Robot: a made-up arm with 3 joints. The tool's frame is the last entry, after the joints. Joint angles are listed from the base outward.
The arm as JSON. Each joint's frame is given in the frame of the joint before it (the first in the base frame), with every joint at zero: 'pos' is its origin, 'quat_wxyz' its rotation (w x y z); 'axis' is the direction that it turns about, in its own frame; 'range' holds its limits. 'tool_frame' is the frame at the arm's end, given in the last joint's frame.
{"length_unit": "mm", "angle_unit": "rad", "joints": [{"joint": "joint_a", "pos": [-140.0, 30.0, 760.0], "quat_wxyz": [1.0, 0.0, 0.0, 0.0], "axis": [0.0, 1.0, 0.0], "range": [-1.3, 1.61]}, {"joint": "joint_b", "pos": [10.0, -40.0, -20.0], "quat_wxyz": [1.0, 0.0, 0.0, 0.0], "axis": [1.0, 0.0, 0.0], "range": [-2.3, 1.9]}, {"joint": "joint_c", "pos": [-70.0, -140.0, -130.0], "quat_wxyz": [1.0, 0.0, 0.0, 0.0], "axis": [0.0, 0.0, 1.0], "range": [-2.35, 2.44]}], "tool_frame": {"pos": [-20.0, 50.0, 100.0], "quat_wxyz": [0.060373, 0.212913, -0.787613, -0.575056]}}
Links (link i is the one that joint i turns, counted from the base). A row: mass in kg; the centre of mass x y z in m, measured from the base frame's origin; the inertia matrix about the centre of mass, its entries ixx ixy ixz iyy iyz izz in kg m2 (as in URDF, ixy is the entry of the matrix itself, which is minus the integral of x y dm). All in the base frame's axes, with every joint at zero. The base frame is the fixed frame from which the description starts. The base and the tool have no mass.
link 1: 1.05; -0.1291 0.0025 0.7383; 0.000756 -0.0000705 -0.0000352 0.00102 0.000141 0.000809
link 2: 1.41; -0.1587 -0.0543 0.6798; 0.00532 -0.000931 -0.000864 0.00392 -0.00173 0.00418
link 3: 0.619; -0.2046 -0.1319 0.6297; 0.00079 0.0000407 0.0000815 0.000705 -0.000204 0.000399
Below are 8 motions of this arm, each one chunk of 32 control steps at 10 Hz.
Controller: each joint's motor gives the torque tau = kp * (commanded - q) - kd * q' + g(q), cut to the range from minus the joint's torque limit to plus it. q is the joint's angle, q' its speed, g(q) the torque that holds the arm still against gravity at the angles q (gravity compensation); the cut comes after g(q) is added. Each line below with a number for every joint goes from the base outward.
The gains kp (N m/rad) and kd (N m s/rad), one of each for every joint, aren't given. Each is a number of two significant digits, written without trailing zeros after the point. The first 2 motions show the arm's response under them.
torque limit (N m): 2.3 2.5 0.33
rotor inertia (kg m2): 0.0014 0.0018 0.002
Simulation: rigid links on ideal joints. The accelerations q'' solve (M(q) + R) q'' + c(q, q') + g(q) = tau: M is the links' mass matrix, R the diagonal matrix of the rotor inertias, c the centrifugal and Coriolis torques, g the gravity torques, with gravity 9.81 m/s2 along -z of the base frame. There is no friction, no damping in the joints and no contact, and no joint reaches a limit. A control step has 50 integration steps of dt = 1/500 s. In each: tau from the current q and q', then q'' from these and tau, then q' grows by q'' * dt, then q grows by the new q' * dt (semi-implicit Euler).
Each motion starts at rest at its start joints. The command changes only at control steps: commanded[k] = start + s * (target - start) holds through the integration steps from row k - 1 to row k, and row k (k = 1, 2, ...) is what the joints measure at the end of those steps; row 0 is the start. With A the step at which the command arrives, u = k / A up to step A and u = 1 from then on. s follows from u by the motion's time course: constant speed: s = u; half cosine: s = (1 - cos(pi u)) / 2; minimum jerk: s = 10 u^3 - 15 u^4 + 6 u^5; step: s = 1 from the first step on.
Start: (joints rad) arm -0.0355 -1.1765 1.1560
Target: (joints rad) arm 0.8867 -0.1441 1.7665
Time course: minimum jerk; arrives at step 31
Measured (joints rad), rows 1 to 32:
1: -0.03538 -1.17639 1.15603
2: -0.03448 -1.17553 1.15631
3: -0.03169 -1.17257 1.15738
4: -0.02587 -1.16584 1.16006
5: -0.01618 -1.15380 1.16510
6: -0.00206 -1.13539 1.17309
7: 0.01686 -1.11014 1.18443
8: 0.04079 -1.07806 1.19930
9: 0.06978 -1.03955 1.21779
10: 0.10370 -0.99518 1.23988
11: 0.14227 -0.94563 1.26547
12: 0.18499 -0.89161 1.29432
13: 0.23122 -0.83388 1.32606
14: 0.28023 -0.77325 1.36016
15: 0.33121 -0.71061 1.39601
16: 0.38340 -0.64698 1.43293
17: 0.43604 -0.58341 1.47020
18: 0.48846 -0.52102 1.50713
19: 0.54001 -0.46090 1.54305
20: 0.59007 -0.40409 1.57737
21: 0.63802 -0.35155 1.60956
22: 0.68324 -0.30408 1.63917
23: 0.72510 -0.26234 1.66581
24: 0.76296 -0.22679 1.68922
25: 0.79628 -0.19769 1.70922
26: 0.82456 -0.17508 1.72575
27: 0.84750 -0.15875 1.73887
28: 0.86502 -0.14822 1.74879
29: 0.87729 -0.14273 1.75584
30: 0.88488 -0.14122 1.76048
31: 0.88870 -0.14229 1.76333
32: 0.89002 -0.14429 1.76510
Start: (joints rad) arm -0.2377 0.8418 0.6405
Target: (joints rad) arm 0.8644 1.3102 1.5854
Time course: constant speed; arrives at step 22
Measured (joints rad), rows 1 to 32:
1: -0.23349 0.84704 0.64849
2: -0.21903 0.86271 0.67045
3: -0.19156 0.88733 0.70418
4: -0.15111 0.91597 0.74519
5: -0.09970 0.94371 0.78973
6: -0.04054 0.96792 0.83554
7: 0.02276 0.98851 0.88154
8: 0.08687 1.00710 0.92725
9: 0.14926 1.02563 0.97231
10: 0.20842 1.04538 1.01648
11: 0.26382 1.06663 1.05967
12: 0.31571 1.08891 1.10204
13: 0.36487 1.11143 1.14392
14: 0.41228 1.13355 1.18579
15: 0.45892 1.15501 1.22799
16: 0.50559 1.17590 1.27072
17: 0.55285 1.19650 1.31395
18: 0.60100 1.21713 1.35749
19: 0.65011 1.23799 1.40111
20: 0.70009 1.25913 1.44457
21: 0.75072 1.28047 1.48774
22: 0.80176 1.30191 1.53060
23: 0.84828 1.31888 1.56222
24: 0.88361 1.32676 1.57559
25: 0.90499 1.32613 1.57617
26: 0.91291 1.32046 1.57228
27: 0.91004 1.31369 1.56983
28: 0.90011 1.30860 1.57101
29: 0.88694 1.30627 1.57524
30: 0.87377 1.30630 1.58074
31: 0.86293 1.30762 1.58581
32: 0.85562 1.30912 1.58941
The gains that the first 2 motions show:
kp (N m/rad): 0.91 1.9 0.12
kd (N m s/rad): 0.16 0.15 0.023
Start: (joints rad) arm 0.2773 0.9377 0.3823
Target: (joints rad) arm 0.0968 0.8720 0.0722
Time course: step
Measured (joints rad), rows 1 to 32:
1: 0.26267 0.92144 0.33011
2: 0.22623 0.88925 0.23627
3: 0.17895 0.86154 0.15348
4: 0.13127 0.84890 0.09753
5: 0.09117 0.85127 0.06606
6: 0.06324 0.86193 0.05149
7: 0.04878 0.87298 0.04699
8: 0.04643 0.87932 0.04806
9: 0.05310 0.87989 0.05215
10: 0.06504 0.87663 0.05778
11: 0.07869 0.87247 0.06385
12: 0.09129 0.86964 0.06939
13: 0.10108 0.86894 0.07371
14: 0.10729 0.86991 0.07643
15: 0.10997 0.87150 0.07755
16: 0.10973 0.87276 0.07740
17: 0.10745 0.87324 0.07641
18: 0.10411 0.87301 0.07506
19: 0.10055 0.87241 0.07369
20: 0.09741 0.87184 0.07253
21: 0.09509 0.87155 0.07169
22: 0.09372 0.87155 0.07119
23: 0.09326 0.87174 0.07098
24: 0.09351 0.87196 0.07102
25: 0.09423 0.87212 0.07122
26: 0.09515 0.87216 0.07152
27: 0.09608 0.87211 0.07184
28: 0.09685 0.87204 0.07213
29: 0.09739 0.87198 0.07236
30: 0.09768 0.87195 0.07250
31: 0.09773 0.87196 0.07254
32: 0.09762 0.87199 0.07252

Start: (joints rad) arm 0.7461 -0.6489 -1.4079
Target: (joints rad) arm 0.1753 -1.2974 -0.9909
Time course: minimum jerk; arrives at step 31
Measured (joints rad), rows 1 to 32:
1: 0.74602 -0.64896 -1.40786
2: 0.74546 -0.64949 -1.40754
3: 0.74371 -0.65130 -1.40651
4: 0.74010 -0.65546 -1.40426
5: 0.73414 -0.66294 -1.40038
6: 0.72547 -0.67445 -1.39462
7: 0.71387 -0.69030 -1.38680
8: 0.69919 -0.71047 -1.37683
9: 0.68137 -0.73472 -1.36468
10: 0.66046 -0.76265 -1.35033
11: 0.63661 -0.79384 -1.33382
12: 0.61009 -0.82784 -1.31526
13: 0.58127 -0.86415 -1.29485
14: 0.55060 -0.90226 -1.27286
15: 0.51857 -0.94160 -1.24962
16: 0.48569 -0.98152 -1.22550
17: 0.45245 -1.02136 -1.20089
18: 0.41937 -1.06043 -1.17618
19: 0.38693 -1.09803 -1.15175
20: 0.35561 -1.13355 -1.12801
21: 0.32586 -1.16642 -1.10532
22: 0.29812 -1.19613 -1.08403
23: 0.27280 -1.22232 -1.06450
24: 0.25023 -1.24469 -1.04700
25: 0.23069 -1.26306 -1.03177
26: 0.21436 -1.27742 -1.01899
27: 0.20129 -1.28786 -1.00872
28: 0.19140 -1.29467 -1.00094
29: 0.18445 -1.29829 -0.99549
30: 0.18002 -1.29940 -0.99212
31: 0.17749 -1.29884 -0.99038
32: 0.17611 -1.29765 -0.98975

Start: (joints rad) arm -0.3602 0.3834 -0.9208
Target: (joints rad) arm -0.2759 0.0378 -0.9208
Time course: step
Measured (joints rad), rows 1 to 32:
1: -0.35862 0.29953 -0.90634
2: -0.35040 0.13136 -0.89844
3: -0.32750 -0.01423 -0.91511
4: -0.28859 -0.08069 -0.94176
5: -0.25072 -0.07030 -0.95857
6: -0.23089 -0.01859 -0.95760
7: -0.23129 0.03617 -0.94270
8: -0.24496 0.06990 -0.92349
9: -0.26334 0.07673 -0.90919
10: -0.27946 0.06441 -0.90445
11: -0.28906 0.04589 -0.90837
12: -0.29116 0.03164 -0.91647
13: -0.28770 0.02605 -0.92391
14: -0.28199 0.02794 -0.92777
15: -0.27689 0.03335 -0.92766
16: -0.27381 0.03844 -0.92499
17: -0.27284 0.04110 -0.92171
18: -0.27331 0.04116 -0.91932
19: -0.27434 0.03966 -0.91840
20: -0.27531 0.03792 -0.91873
21: -0.27590 0.03682 -0.91969
22: -0.27613 0.03661 -0.92065
23: -0.27613 0.03702 -0.92124
24: -0.27607 0.03763 -0.92140
25: -0.27602 0.03808 -0.92125
26: -0.27601 0.03824 -0.92100
27: -0.27602 0.03814 -0.92079
28: -0.27600 0.03794 -0.92070
29: -0.27597 0.03775 -0.92070
30: -0.27591 0.03766 -0.92075
31: -0.27587 0.03766 -0.92080
32: -0.27584 0.03772 -0.92082

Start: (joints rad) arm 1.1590 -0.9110 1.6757
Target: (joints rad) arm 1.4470 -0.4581 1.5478
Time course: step
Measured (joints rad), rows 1 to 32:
1: 1.31547 -0.77054 1.65282
2: 1.42366 -0.56168 1.66336
3: 1.43323 -0.40541 1.65122
4: 1.40692 -0.33267 1.60272
5: 1.38019 -0.33600 1.54804
6: 1.37265 -0.38341 1.51398
7: 1.39051 -0.43875 1.50714
8: 1.42348 -0.47893 1.51946
9: 1.45383 -0.49709 1.53910
10: 1.47083 -0.49625 1.55630
11: 1.47376 -0.48362 1.56562
12: 1.46718 -0.46730 1.56624
13: 1.45668 -0.45379 1.56072
14: 1.44683 -0.44648 1.55291
15: 1.44044 -0.44555 1.54617
16: 1.43834 -0.44898 1.54231
17: 1.43976 -0.45408 1.54157
18: 1.44299 -0.45860 1.54309
19: 1.44636 -0.46134 1.54558
20: 1.44871 -0.46206 1.54790
21: 1.44966 -0.46127 1.54937
22: 1.44943 -0.45976 1.54982
23: 1.44850 -0.45826 1.54947
24: 1.44744 -0.45725 1.54872
25: 1.44661 -0.45687 1.54794
26: 1.44621 -0.45702 1.54740
27: 1.44620 -0.45746 1.54718
28: 1.44645 -0.45794 1.54723
29: 1.44678 -0.45830 1.54745
30: 1.44707 -0.45847 1.54770
31: 1.44723 -0.45846 1.54789
32: 1.44726 -0.45834 1.54799

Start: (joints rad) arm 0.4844 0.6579 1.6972
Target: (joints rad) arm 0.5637 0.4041 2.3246
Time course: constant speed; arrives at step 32
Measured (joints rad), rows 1 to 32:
1: 0.48460 0.65621 1.70020
2: 0.48529 0.65093 1.70902
3: 0.48659 0.64219 1.72356
4: 0.48856 0.63146 1.74235
5: 0.49111 0.62053 1.76354
6: 0.49411 0.61063 1.78548
7: 0.49735 0.60218 1.80702
8: 0.50062 0.59488 1.82765
9: 0.50376 0.58807 1.84739
10: 0.50667 0.58114 1.86653
11: 0.50933 0.57372 1.88550
12: 0.51179 0.56578 1.90459
13: 0.51413 0.55751 1.92397
14: 0.51641 0.54916 1.94362
15: 0.51869 0.54092 1.96343
16: 0.52101 0.53289 1.98328
17: 0.52337 0.52503 2.00306
18: 0.52578 0.51726 2.02275
19: 0.52823 0.50948 2.04234
20: 0.53070 0.50163 2.06189
21: 0.53320 0.49371 2.08143
22: 0.53571 0.48573 2.10099
23: 0.53823 0.47773 2.12058
24: 0.54075 0.46975 2.14018
25: 0.54327 0.46179 2.15979
26: 0.54578 0.45386 2.17940
27: 0.54827 0.44595 2.19900
28: 0.55075 0.43804 2.21860
29: 0.55323 0.43013 2.23820
30: 0.55569 0.42220 2.25780
31: 0.55815 0.41427 2.27740
32: 0.56062 0.40633 2.29701

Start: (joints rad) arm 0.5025 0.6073 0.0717
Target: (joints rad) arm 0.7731 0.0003 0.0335
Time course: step
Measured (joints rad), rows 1 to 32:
1: 0.52050 0.45922 0.04676
2: 0.56181 0.16285 0.02392
3: 0.63530 -0.09026 0.02496
4: 0.74717 -0.19869 0.04072
5: 0.84448 -0.17644 0.06341
6: 0.88615 -0.09197 0.08241
7: 0.87925 -0.00602 0.08925
8: 0.84546 0.04668 0.08187
9: 0.80343 0.05849 0.06458
10: 0.76672 0.04148 0.04455
11: 0.74386 0.01500 0.02788
12: 0.73739 -0.00545 0.01797
13: 0.74365 -0.01363 0.01549
14: 0.75571 -0.01156 0.01881
15: 0.76739 -0.00497 0.02500
16: 0.77534 0.00095 0.03116
17: 0.77899 0.00369 0.03548
18: 0.77934 0.00335 0.03745
19: 0.77794 0.00149 0.03751
20: 0.77606 -0.00030 0.03648
21: 0.77446 -0.00110 0.03515
22: 0.77338 -0.00090 0.03402
23: 0.77275 -0.00015 0.03330
24: 0.77245 0.00057 0.03296
25: 0.77234 0.00094 0.03290
26: 0.77238 0.00091 0.03298
27: 0.77252 0.00064 0.03312
28: 0.77273 0.00032 0.03327
29: 0.77296 0.00012 0.03340
30: 0.77315 0.00007 0.03351
31: 0.77328 0.00012 0.03358
32: 0.77332 0.00023 0.03361

